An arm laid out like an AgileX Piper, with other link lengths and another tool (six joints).
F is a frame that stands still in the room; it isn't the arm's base.
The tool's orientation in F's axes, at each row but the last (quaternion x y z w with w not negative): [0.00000 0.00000 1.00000 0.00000]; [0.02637 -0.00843 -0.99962 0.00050]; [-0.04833 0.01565 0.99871 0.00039]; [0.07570 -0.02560 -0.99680 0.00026]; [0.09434 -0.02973 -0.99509 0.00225]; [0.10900 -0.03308 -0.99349 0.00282]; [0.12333 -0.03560 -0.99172 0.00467]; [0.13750 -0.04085 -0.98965 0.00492]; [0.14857 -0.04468 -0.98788 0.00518]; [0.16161 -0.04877 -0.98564 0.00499]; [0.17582 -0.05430 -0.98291 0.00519]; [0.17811 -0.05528 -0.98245 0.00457]
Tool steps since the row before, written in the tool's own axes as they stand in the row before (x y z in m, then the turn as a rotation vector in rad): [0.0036 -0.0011 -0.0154 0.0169 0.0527 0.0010]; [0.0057 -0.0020 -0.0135 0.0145 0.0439 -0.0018]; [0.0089 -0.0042 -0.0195 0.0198 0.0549 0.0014]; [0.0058 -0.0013 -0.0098 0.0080 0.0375 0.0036]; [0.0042 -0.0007 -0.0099 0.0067 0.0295 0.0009]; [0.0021 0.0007 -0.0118 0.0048 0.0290 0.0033]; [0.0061 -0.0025 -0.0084 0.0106 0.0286 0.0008]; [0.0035 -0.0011 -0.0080 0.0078 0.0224 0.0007]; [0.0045 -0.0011 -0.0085 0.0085 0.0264 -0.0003]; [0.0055 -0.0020 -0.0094 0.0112 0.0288 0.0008]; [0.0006 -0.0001 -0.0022 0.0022 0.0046 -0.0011]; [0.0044 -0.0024 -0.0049 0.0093 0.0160 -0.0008]
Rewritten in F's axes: [-0.0036 0.0011 -0.0154 -0.0169 -0.0527 0.0010]; [-0.0050 0.0018 -0.0138 -0.0144 -0.0439 -0.0018]; [-0.0070 0.0036 -0.0204 -0.0200 -0.0548 0.0012]; [-0.0043 0.0008 -0.0106 -0.0086 -0.0373 0.0043]; [-0.0023 0.0001 -0.0105 -0.0068 -0.0295 0.0014]; [0.0005 -0.0015 -0.0119 -0.0054 -0.0288 0.0041]; [-0.0039 0.0018 -0.0098 -0.0105 -0.0287 0.0002]; [-0.0012 0.0004 -0.0087 -0.0077 -0.0224 0.0004]; [-0.0018 0.0003 -0.0095 -0.0081 -0.0265 -0.0004]; [-0.0022 0.0010 -0.0108 -0.0110 -0.0289 0.0000]; [0.0002 -0.0001 -0.0023 -0.0017 -0.0048 -0.0013]; [-0.0024 0.0017 -0.0064 -0.0086 -0.0163 -0.0022]
